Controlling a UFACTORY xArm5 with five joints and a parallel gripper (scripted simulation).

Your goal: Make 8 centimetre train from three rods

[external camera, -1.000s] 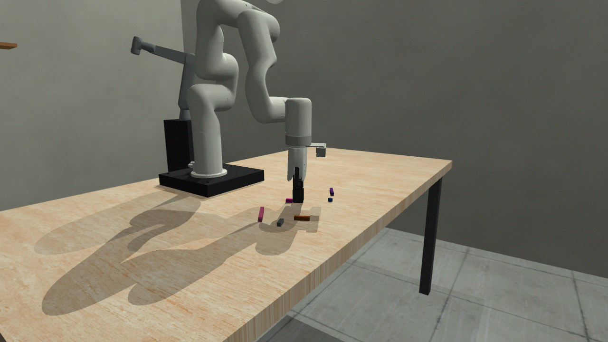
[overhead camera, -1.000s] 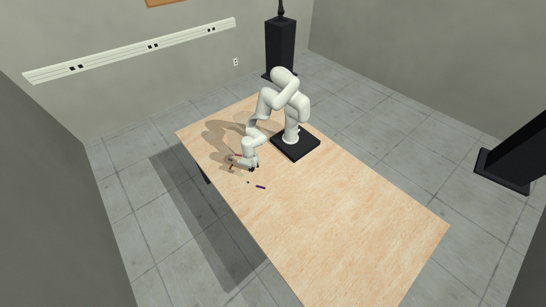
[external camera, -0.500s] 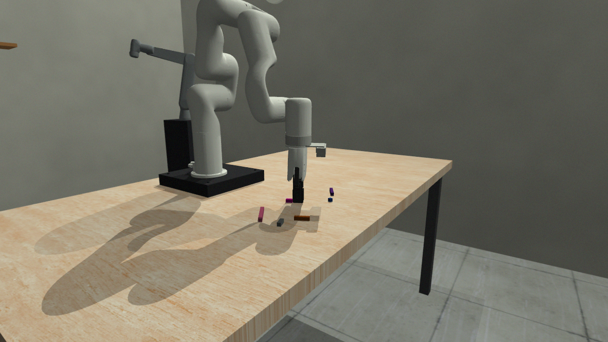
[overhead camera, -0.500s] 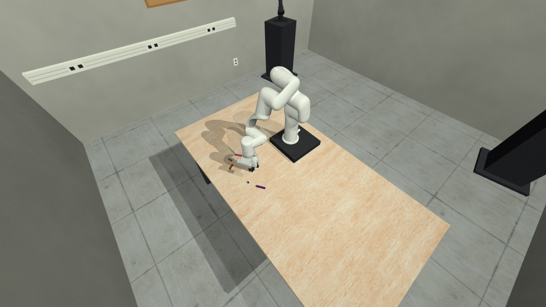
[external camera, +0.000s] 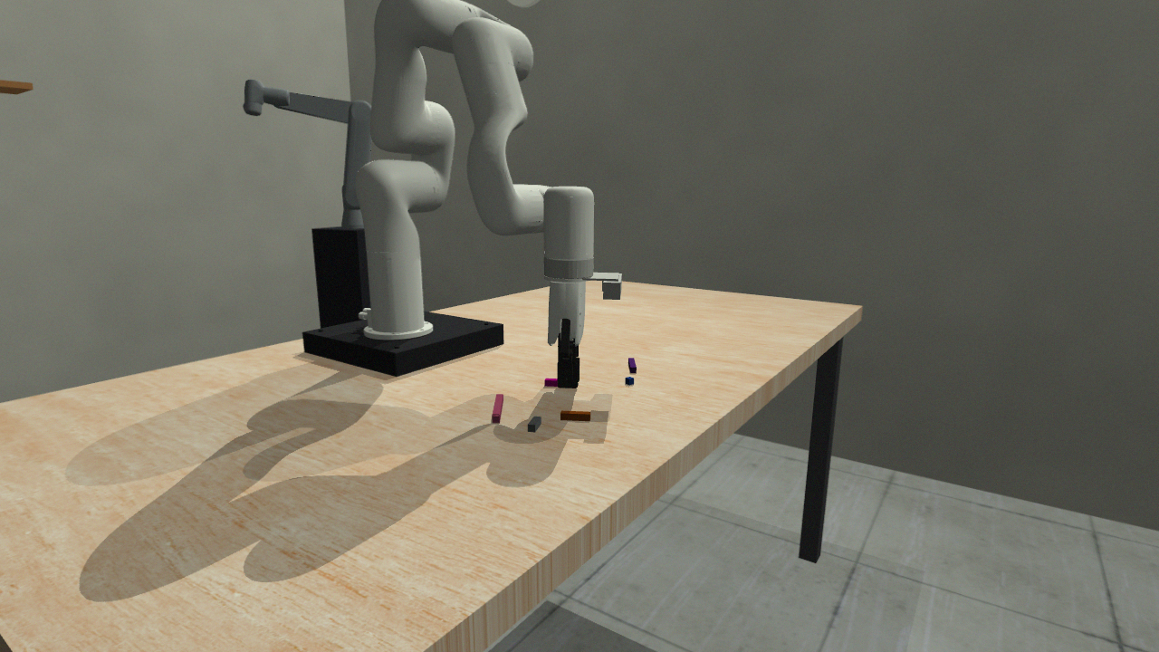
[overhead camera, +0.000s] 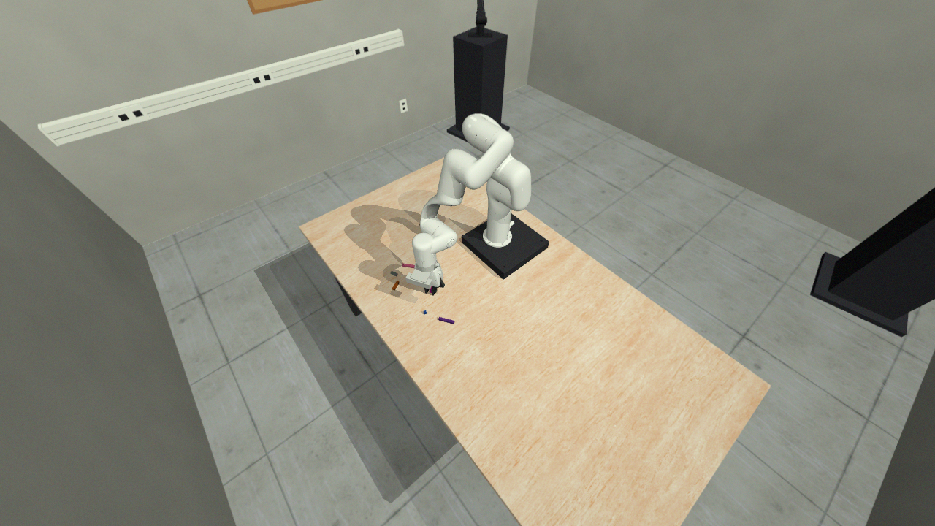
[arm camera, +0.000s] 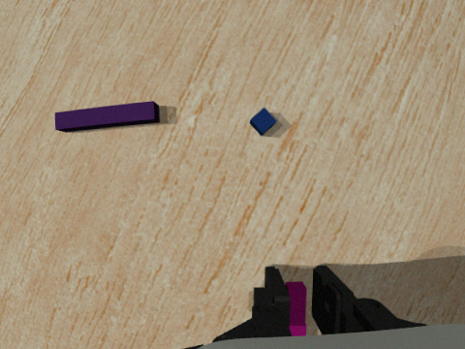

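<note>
My hand is 130 mm to the left of the orange rod, 70 mm short of it and 20 mm above it. The rest, counted from my hand: pink rod 150 mm to the right, 40 mm behind, 20 mm below; blue rod 80 mm ahead, 50 mm to the left, 20 mm below; purple rod 140 mm to the left, 60 mm ahead, 20 mm below.
</note>
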